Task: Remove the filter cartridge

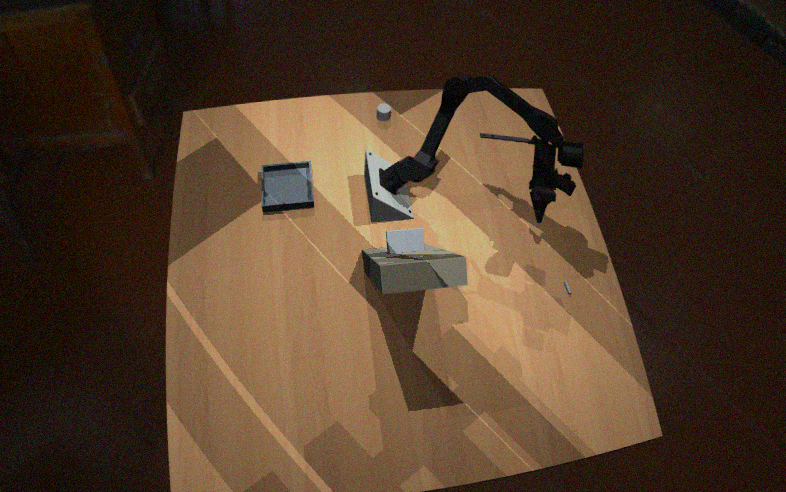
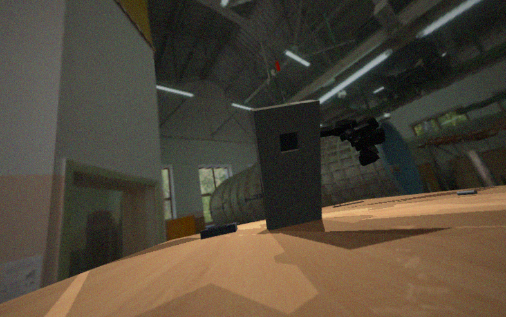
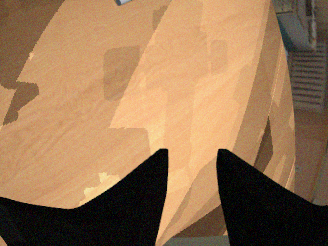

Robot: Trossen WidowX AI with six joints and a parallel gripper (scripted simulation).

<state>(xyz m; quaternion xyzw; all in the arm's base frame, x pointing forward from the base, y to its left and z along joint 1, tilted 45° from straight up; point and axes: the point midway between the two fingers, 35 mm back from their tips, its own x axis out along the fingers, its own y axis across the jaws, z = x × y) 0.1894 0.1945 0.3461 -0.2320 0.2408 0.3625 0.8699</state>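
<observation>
Right now my gripper tip is 160 mm short of the filter cartridge, 350 mm to the left of it and 80 mm below it. The rest, counted from my gripper tip: grey service panel (120 mm ahead, 350 mm to the right, 10 mm above); then small grey pin (110 mm ahead, 120 mm to the left, 170 mm below); then blue-grey tray (240 mm behind, 670 mm to the right, 160 mm below).
</observation>
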